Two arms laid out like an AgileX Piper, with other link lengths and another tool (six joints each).
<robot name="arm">
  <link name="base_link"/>
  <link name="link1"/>
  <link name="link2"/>
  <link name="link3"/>
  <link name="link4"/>
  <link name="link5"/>
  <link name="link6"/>
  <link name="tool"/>
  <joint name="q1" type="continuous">
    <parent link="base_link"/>
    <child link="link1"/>
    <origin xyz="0 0 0.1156"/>
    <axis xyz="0 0 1"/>
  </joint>
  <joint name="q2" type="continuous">
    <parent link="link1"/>
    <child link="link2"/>
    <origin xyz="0 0 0" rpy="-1.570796 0 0"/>
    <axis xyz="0 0 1"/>
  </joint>
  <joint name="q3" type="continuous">
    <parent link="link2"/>
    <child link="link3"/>
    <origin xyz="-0.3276 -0.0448 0"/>
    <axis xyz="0 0 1"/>
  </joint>
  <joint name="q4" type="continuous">
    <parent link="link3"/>
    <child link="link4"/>
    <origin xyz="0.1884 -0.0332 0" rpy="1.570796 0 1.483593"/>
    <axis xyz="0 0 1"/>
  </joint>
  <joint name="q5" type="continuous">
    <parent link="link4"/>
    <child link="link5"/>
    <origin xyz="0 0 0" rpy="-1.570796 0 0"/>
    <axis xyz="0 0 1"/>
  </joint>
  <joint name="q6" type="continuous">
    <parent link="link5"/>
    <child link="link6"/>
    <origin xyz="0 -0.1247 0" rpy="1.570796 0 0"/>
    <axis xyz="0 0 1"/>
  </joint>
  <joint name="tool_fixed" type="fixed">
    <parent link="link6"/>
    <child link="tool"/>
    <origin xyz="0.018 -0.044 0.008" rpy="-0.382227 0 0.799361"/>
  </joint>
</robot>
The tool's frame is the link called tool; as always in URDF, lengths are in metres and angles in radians. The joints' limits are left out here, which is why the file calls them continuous.
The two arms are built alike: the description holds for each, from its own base.
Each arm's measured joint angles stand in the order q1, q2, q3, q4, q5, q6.
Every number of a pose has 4 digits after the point.
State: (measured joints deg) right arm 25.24 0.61 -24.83 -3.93 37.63 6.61; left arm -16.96 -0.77 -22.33 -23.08 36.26 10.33
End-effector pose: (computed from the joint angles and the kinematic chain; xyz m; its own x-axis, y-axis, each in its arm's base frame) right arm -0.0178 -0.0618 0.2320 -0.3802 0.6581 -0.6498 -0.4829 0.4580 0.7464; left arm -0.0712 -0.0575 0.2371 0.2262 0.5454 -0.8071 0.1082 0.8093 0.5773
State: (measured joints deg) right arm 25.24 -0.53 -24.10 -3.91 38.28 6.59; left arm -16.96 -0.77 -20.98 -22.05 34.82 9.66
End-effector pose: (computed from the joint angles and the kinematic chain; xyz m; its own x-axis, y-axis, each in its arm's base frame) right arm -0.0195 -0.0627 0.2261 -0.3825 0.6573 -0.6493 -0.4798 0.4593 0.7476; left arm -0.0670 -0.0565 0.2330 0.2140 0.5502 -0.8071 0.0952 0.8106 0.5778
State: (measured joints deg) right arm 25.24 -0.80 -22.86 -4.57 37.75 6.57; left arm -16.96 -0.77 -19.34 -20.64 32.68 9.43
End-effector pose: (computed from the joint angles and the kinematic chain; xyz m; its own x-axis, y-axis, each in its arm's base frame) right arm -0.0181 -0.0632 0.2214 -0.3808 0.6507 -0.6569 -0.4757 0.4713 0.7427; left arm -0.0617 -0.0549 0.2280 0.2080 0.5633 -0.7996 0.0712 0.8066 0.5868
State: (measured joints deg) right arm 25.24 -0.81 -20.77 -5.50 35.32 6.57; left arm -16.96 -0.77 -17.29 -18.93 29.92 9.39
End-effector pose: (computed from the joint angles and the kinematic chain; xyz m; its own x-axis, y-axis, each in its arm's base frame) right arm -0.0142 -0.0626 0.2171 -0.3700 0.6443 -0.6693 -0.4827 0.4822 0.7311; left arm -0.0554 -0.0529 0.2218 0.2042 0.5819 -0.7872 0.0406 0.7984 0.6007
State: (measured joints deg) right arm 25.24 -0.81 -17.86 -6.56 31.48 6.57; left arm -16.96 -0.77 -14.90 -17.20 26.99 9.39
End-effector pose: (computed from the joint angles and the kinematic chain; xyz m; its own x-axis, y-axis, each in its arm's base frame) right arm -0.0089 -0.0612 0.2117 -0.3536 0.6374 -0.6846 -0.4984 0.4910 0.7145; left arm -0.0491 -0.0509 0.2141 0.1991 0.6020 -0.7733 0.0121 0.7875 0.6162
